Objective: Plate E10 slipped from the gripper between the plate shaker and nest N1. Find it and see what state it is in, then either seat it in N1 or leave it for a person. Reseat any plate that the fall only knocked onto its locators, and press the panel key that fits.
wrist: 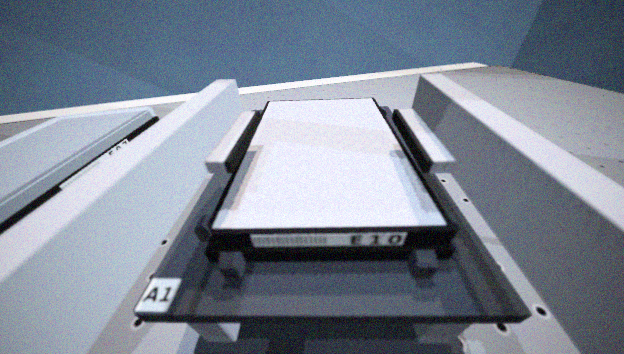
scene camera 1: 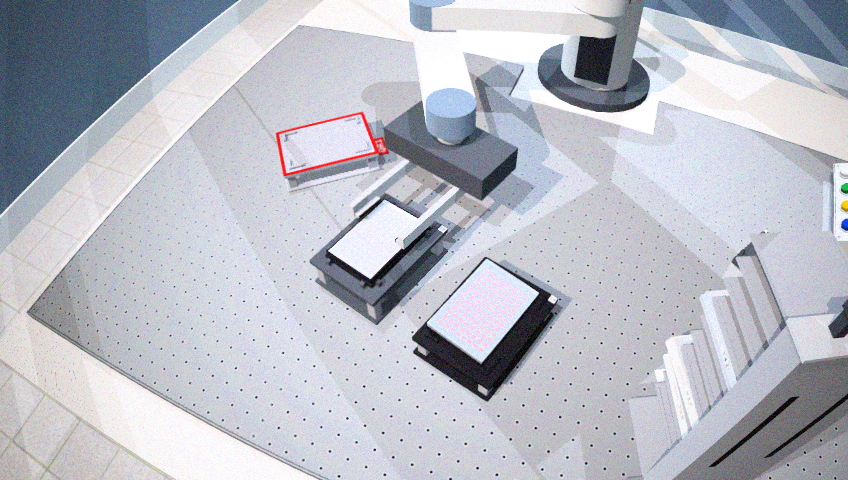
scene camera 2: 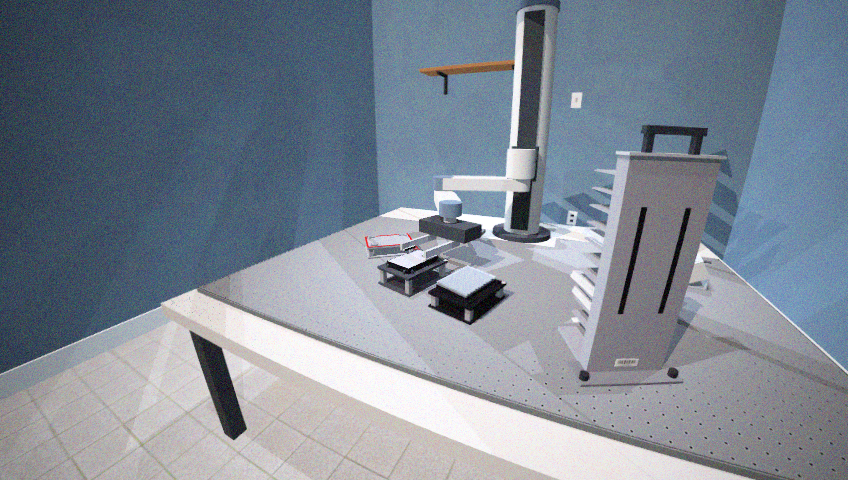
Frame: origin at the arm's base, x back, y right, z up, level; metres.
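Where they show: gripper, between the fingertips: (wrist: pixel 325 98) (scene camera 1: pixel 375 226) (scene camera 2: pixel 412 250); arm's base, origin of its link: (scene camera 1: pixel 593 78) (scene camera 2: pixel 520 234).
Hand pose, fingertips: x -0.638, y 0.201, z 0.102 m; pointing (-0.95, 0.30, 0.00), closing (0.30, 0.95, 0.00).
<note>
Things, the pixels of their top centre, and the offset from my fingertips. "pt": a spot on its surface instead.
- Plate E10, centre of its top: (wrist: pixel 322 138) (scene camera 1: pixel 377 237) (scene camera 2: pixel 413 258) dx +0.000, dy -0.002, dz -0.021 m
- dark grey nest, centre of its top: (wrist: pixel 321 144) (scene camera 1: pixel 378 239) (scene camera 2: pixel 413 259) dx -0.001, dy -0.002, dz -0.026 m
- plate, centre of its top: (wrist: pixel 19 147) (scene camera 1: pixel 484 306) (scene camera 2: pixel 467 277) dx -0.052, dy -0.176, dz -0.024 m
- black device, centre of its top: (scene camera 1: pixel 487 315) (scene camera 2: pixel 468 284) dx -0.053, dy -0.182, dz -0.040 m
- key panel, a spot on its surface: (scene camera 1: pixel 837 214) pt dx +0.349, dy -0.708, dz -0.037 m
Plate E10 (scene camera 1: pixel 363 246) (scene camera 2: pixel 407 261) (wrist: pixel 330 200), black with a white top and its E10 label readable in the wrist view, lies upright on the dark grey nest (scene camera 1: pixel 342 282) (scene camera 2: pixel 389 273) (wrist: pixel 330 290) tagged A1. It looks level; small locator posts show at its near edge, but full seating is hard to tell. My gripper (scene camera 1: pixel 378 227) (scene camera 2: pixel 412 252) (wrist: pixel 325 98) is shut to a narrow stance and holds nothing; its pads are close over E10's long sides. Another plate (scene camera 1: pixel 482 309) (scene camera 2: pixel 468 280) (wrist: pixel 85 132) sits on the black device (scene camera 1: pixel 511 350) (scene camera 2: pixel 443 298).
A red-outlined stand (scene camera 1: pixel 330 142) (scene camera 2: pixel 386 240) is behind and left of the nest. A tall grey plate rack (scene camera 1: pixel 767 380) (scene camera 2: pixel 648 267) stands at the right with plates sticking out. Part of the key panel (scene camera 1: pixel 837 214) shows at the right edge, with green, yellow and blue keys.
</note>
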